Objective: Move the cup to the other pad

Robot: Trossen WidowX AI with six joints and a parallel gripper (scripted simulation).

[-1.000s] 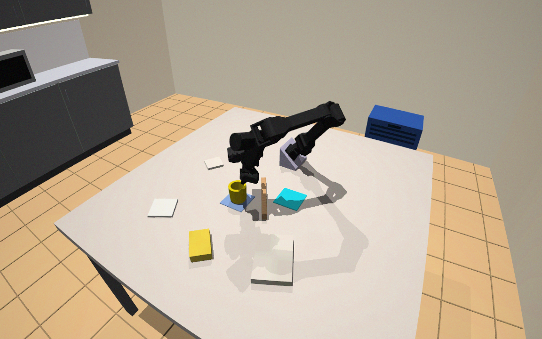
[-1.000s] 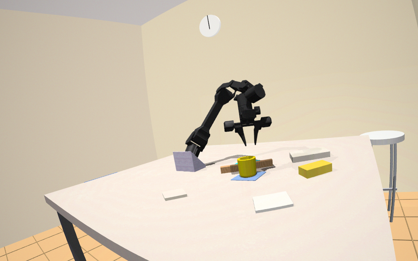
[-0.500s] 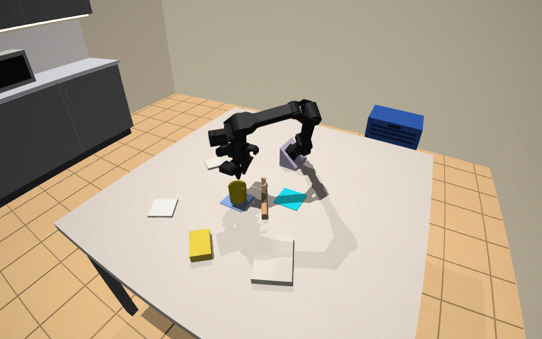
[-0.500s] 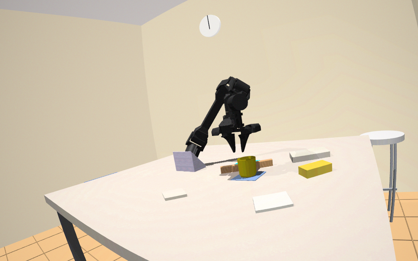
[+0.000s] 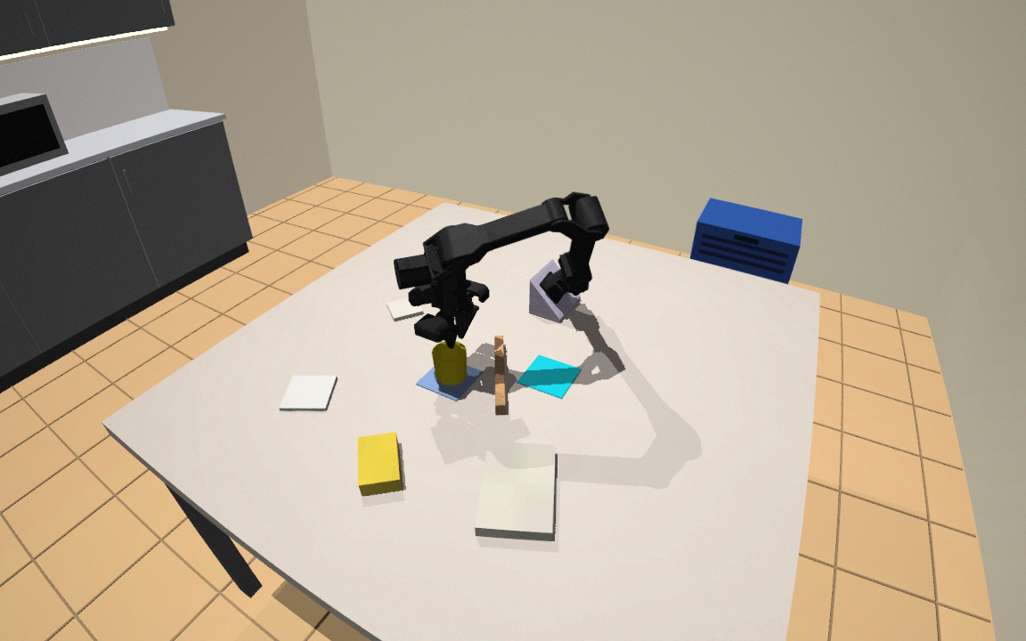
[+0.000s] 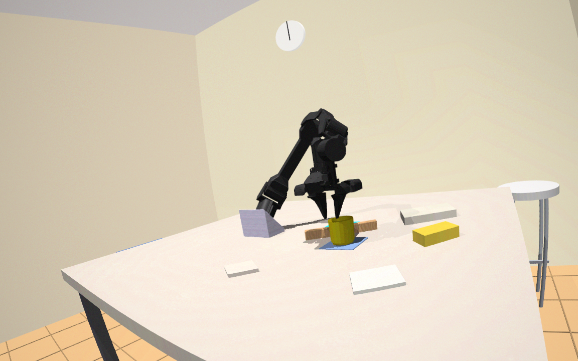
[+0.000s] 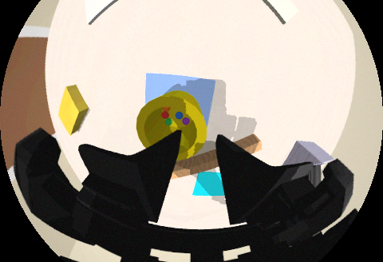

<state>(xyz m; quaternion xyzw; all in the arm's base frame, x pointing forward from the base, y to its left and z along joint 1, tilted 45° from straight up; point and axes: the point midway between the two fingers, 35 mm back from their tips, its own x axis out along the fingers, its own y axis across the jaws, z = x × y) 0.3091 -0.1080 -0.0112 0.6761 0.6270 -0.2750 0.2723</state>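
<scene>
My gripper tip is now 4 cm above the yellow cup and 2 cm short of it. From my gripper tip the other things lie so: wooden bar (9 cm to the left, 7 cm below, 2 cm behind); yellow block (30 cm ahead, 6 cm below, 2 cm to the left); cyan pad (18 cm to the left, 8 cm below, 7 cm behind).
</scene>
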